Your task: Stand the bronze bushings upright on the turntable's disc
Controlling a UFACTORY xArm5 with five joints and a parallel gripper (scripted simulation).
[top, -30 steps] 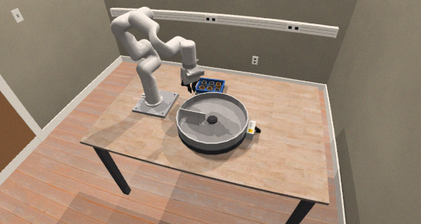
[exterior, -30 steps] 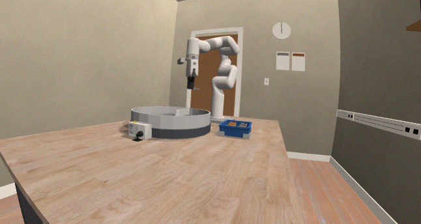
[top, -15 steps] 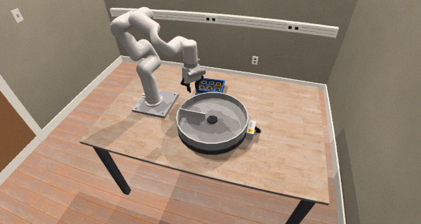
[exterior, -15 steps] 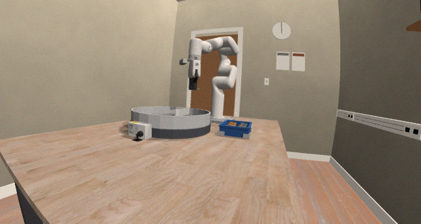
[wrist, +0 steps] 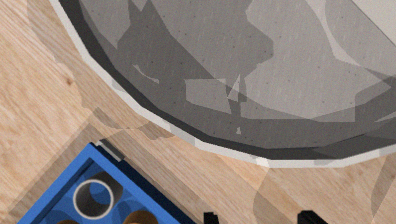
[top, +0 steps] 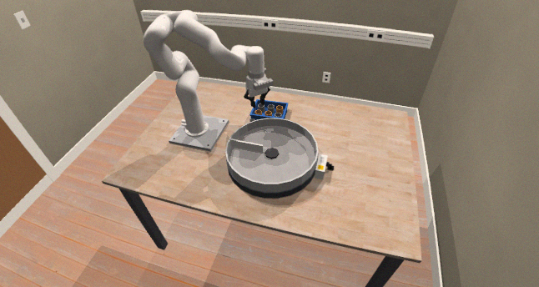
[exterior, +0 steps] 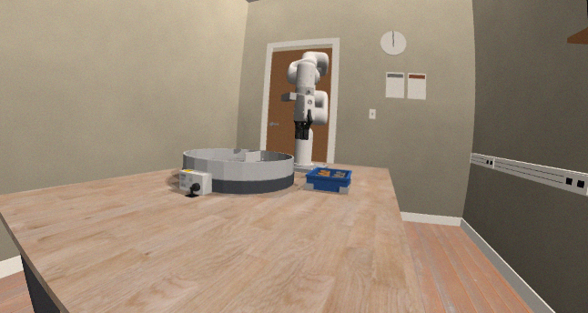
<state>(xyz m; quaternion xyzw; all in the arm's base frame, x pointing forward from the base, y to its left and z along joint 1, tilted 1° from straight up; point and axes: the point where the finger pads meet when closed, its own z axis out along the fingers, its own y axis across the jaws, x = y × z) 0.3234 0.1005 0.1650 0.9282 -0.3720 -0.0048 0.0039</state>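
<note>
Right now the blue crate is 2 cm ahead of my hand, 13 cm to the left of it and 16 cm below it. Round my hand: grey turntable disc: 13 cm ahead, 20 cm to the right, 13 cm below.
</note>
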